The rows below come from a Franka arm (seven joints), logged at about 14 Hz.
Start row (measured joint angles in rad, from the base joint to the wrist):
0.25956, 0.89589, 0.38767, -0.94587, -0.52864, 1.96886, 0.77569
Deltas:
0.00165, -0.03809, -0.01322, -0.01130, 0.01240, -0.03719, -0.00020
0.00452, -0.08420, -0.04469, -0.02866, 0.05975, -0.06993, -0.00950
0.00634, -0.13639, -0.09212, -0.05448, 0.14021, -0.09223, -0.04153
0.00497, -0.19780, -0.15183, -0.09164, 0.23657, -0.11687, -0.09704
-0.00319, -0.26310, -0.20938, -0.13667, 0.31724, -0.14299, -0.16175
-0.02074, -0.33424, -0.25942, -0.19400, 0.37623, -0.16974, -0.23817
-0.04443, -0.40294, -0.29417, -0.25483, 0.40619, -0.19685, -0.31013
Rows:
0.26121, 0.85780, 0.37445, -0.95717, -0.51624, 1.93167, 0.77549
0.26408, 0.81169, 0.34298, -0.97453, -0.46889, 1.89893, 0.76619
0.26590, 0.75950, 0.29555, -1.00035, -0.38843, 1.87663, 0.73416
0.26453, 0.69809, 0.23584, -1.03751, -0.29207, 1.85199, 0.67865
0.25637, 0.63279, 0.17829, -1.08254, -0.21140, 1.82587, 0.61394
0.23882, 0.56165, 0.12825, -1.13987, -0.15241, 1.79912, 0.53752
0.21513, 0.49295, 0.09350, -1.20070, -0.12245, 1.77201, 0.46556

